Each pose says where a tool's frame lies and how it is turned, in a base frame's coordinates. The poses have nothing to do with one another.
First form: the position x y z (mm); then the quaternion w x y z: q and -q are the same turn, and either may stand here.
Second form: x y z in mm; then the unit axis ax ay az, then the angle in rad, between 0 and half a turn. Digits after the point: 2 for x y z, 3 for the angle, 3 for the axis.
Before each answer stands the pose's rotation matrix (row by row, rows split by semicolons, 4 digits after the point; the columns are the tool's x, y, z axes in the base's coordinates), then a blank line. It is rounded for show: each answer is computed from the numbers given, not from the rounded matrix.
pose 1, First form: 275.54 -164.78 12.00 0.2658 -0.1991 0.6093 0.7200
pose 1, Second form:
-0.7794 -0.6254 0.0372; 0.1401 -0.1162 0.9833; -0.6106 0.7716 0.1782

275.54 -164.78 12.00 -0.207 0.632 0.747 2.604
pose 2, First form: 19.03 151.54 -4.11 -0.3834 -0.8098 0.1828 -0.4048
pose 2, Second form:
0.6055 -0.6064 0.5154; 0.0143 -0.6392 -0.7689; 0.7957 0.4729 -0.3783

19.03 151.54 -4.11 0.877 -0.198 0.438 2.355
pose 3, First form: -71.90 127.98 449.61 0.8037 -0.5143 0.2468 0.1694
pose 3, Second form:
0.8208 -0.5261 0.2225; 0.0184 0.4136 0.9103; -0.5709 -0.7430 0.3492

-71.90 127.98 449.61 -0.864 0.415 0.285 1.275
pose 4, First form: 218.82 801.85 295.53 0.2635 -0.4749 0.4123 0.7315
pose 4, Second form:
-0.4101 -0.7771 -0.4775; -0.0061 -0.5212 0.8534; -0.9120 0.3529 0.2090

218.82 801.85 295.53 -0.492 0.427 0.758 2.608
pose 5, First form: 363.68 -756.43 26.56 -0.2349 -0.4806 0.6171 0.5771
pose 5, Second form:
-0.4277 -0.3220 -0.8446; -0.8643 -0.1280 0.4865; -0.2648 0.9380 -0.2236

363.68 -756.43 26.56 0.494 -0.635 -0.594 2.667
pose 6, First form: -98.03 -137.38 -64.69 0.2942 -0.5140 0.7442 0.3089
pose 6, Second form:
-0.2985 -0.9468 0.1203; -0.5833 0.2808 0.7622; -0.7554 0.1573 -0.6361

-98.03 -137.38 -64.69 -0.538 0.779 0.323 2.544
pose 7, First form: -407.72 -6.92 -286.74 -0.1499 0.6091 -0.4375 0.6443
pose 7, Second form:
-0.2131 -0.3398 0.9160; -0.7261 -0.5722 -0.3812; 0.6537 -0.7464 -0.1248

-407.72 -6.92 -286.74 -0.616 0.442 -0.652 2.841
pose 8, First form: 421.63 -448.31 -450.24 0.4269 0.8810 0.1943 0.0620
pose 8, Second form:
0.9168 0.2894 0.2751; 0.3953 -0.5600 -0.7281; -0.0566 0.7763 -0.6278

421.63 -448.31 -450.24 0.974 0.215 0.069 2.259
